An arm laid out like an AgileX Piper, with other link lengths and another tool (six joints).
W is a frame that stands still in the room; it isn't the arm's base.
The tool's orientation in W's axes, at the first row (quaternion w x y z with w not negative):
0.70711, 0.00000, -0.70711, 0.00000
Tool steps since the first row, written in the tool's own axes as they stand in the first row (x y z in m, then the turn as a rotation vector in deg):
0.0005, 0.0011, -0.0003, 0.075, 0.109, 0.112
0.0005, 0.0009, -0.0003, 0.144, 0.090, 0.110
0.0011, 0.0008, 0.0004, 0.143, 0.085, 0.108
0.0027, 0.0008, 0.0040, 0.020, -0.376, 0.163
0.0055, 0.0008, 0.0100, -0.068, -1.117, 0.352
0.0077, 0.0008, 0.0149, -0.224, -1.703, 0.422
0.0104, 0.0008, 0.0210, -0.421, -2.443, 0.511
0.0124, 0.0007, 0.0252, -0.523, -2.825, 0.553
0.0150, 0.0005, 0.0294, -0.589, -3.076, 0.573
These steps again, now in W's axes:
0.0003, 0.0011, 0.0005, -0.112, 0.109, 0.075
0.0003, 0.0009, 0.0005, -0.110, 0.090, 0.144
-0.0004, 0.0008, 0.0011, -0.108, 0.085, 0.143
-0.0040, 0.0008, 0.0027, -0.163, -0.376, 0.020
-0.0100, 0.0008, 0.0055, -0.352, -1.117, -0.068
-0.0149, 0.0008, 0.0077, -0.422, -1.703, -0.224
-0.0210, 0.0008, 0.0104, -0.511, -2.443, -0.421
-0.0252, 0.0007, 0.0124, -0.553, -2.825, -0.523
-0.0294, 0.0005, 0.0150, -0.573, -3.076, -0.589

